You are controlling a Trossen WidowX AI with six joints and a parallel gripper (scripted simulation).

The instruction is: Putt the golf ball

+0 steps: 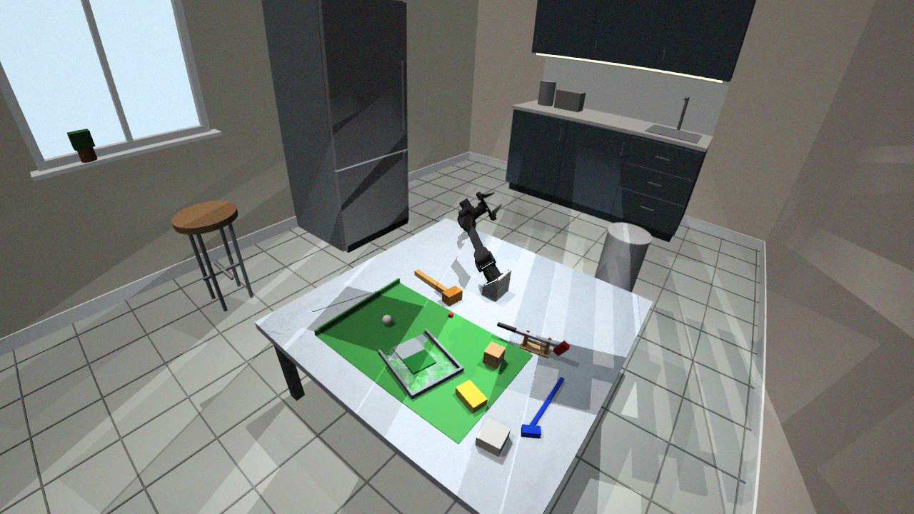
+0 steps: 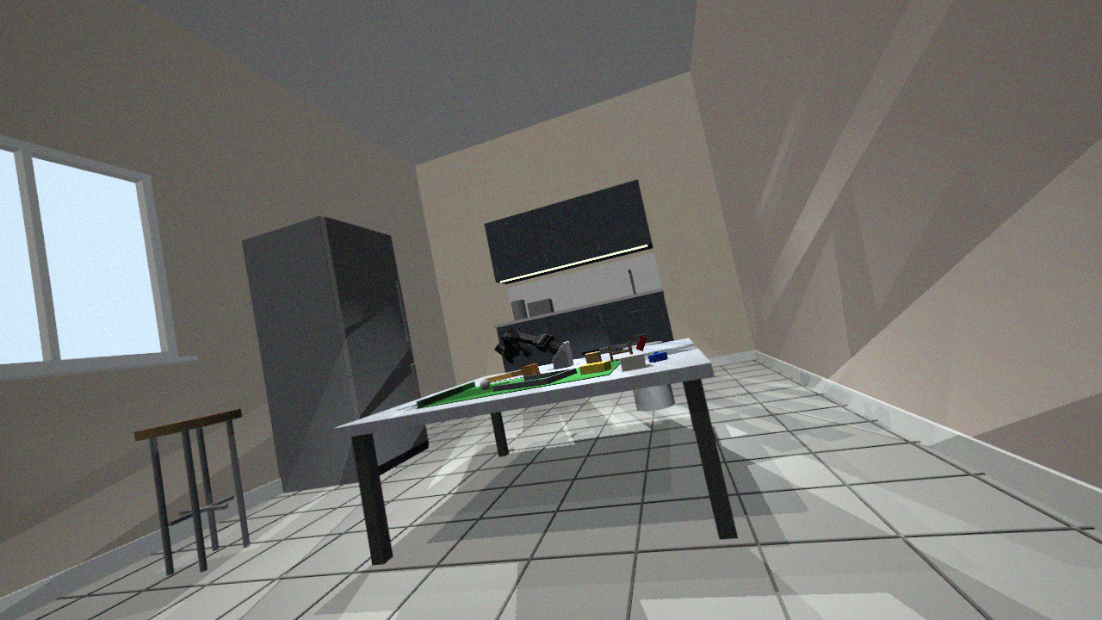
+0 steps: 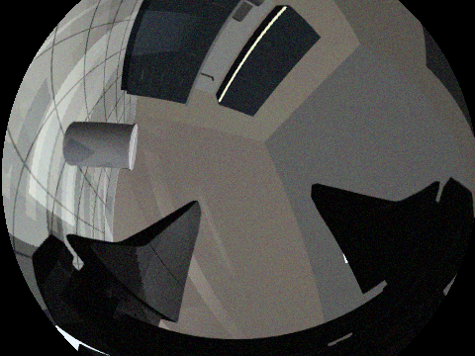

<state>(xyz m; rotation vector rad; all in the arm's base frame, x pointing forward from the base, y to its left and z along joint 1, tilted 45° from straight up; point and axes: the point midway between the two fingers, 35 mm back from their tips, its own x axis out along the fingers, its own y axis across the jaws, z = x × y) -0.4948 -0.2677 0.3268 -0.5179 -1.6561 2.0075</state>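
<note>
Now: gripper tip 1010 mm short of the white golf ball, 240 mm to the right of it and 170 mm above it. From my gripper tip the other things lie so: brown cube 850 mm ahead, 680 mm to the left, 160 mm below; then small red marker 790 mm ahead, 390 mm to the left, 180 mm below; then yellow block 1040 mm ahead, 740 mm to the left, 180 mm below.
</note>
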